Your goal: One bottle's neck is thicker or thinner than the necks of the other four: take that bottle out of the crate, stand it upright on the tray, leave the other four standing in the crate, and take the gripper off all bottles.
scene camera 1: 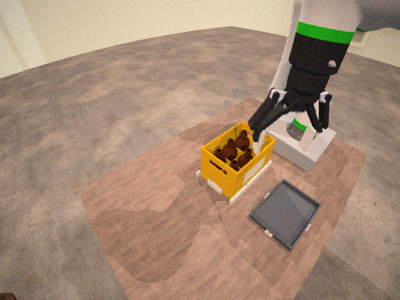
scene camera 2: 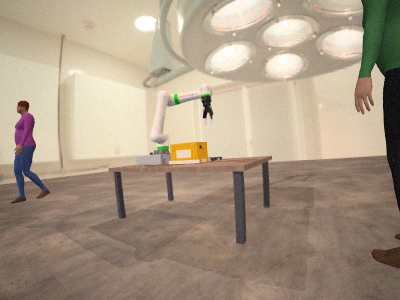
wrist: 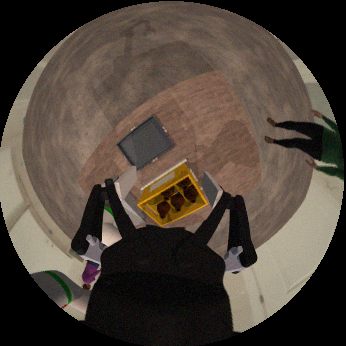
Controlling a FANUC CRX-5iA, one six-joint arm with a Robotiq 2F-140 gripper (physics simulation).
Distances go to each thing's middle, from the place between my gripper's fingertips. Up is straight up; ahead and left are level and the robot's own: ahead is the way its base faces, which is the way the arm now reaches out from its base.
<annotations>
My gripper is now 10 cm past the dark grey tray point(scene camera 1: 285, 214), 10 cm to the right of it and 34 cm above it.
</annotations>
